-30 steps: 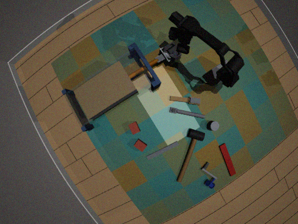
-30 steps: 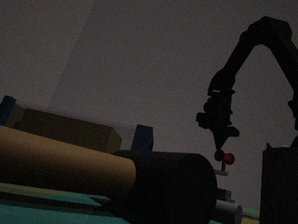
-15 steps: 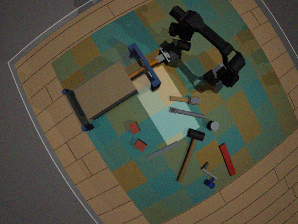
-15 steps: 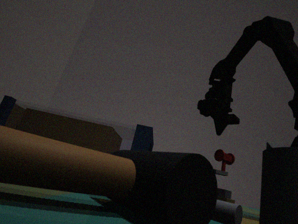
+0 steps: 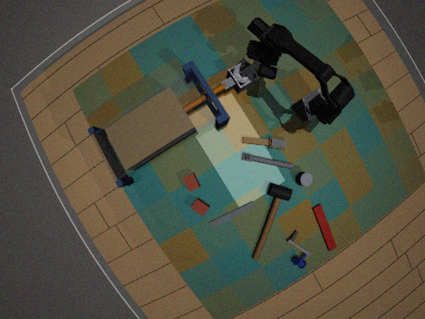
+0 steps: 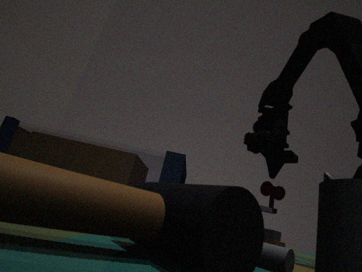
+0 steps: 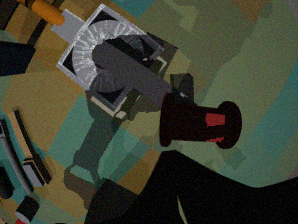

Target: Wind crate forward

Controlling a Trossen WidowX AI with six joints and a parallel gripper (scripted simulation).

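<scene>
Now: gripper tip 2 cm past the red knob, 2 cm to the left of it and 4 cm above it. The rest, counted from my gripper tip: red-knobbed crank: 2 cm ahead, 3 cm to the right, 7 cm below; grey winch: 7 cm ahead, 4 cm to the right, 14 cm below; blue steel frame: 24 cm ahead, 5 cm to the right, 7 cm below.
</scene>
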